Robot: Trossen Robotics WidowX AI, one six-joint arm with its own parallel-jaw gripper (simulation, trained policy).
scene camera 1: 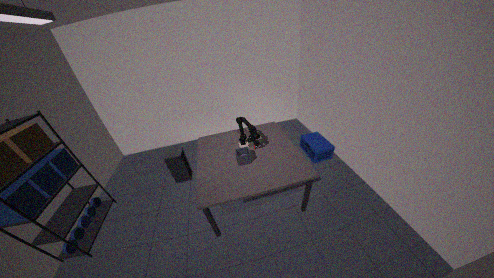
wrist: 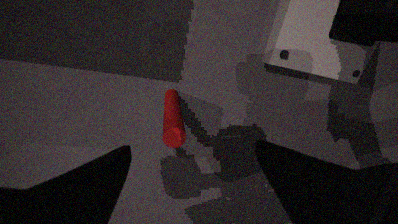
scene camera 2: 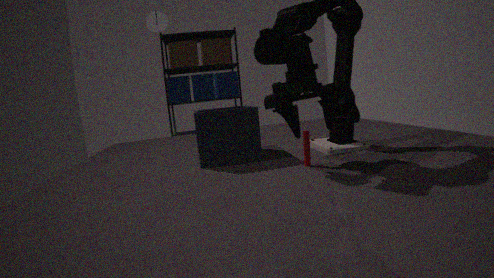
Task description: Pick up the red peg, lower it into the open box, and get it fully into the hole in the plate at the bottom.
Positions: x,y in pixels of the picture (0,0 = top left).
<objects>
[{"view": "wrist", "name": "my gripper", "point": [194,149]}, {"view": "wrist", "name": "red peg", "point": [174,135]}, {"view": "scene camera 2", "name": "my gripper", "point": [314,133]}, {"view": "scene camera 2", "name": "dark box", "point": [229,135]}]
</objects>
